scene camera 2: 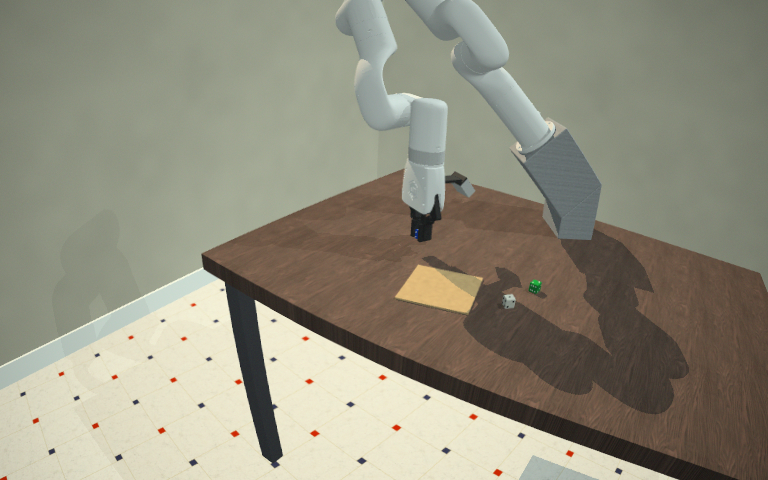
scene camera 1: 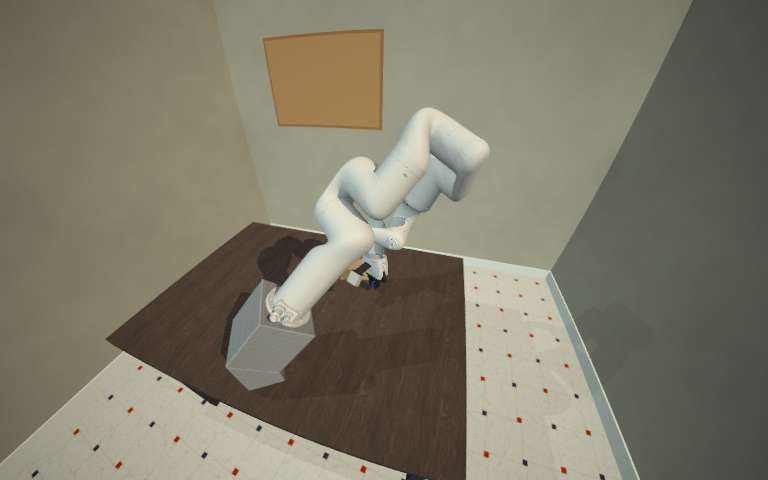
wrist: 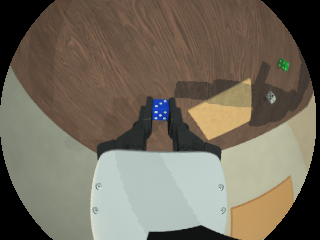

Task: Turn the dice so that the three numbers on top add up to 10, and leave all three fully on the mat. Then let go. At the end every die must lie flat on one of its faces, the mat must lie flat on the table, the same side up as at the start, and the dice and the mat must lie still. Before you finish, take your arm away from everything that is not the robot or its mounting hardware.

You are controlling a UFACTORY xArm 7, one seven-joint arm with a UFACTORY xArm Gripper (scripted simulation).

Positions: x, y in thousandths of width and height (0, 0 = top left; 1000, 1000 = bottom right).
Scene:
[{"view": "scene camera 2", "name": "gripper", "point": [548, 497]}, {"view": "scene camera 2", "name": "tan mat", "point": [557, 597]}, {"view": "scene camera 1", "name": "gripper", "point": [488, 595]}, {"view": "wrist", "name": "gripper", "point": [502, 440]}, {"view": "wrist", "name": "tan mat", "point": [714, 460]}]

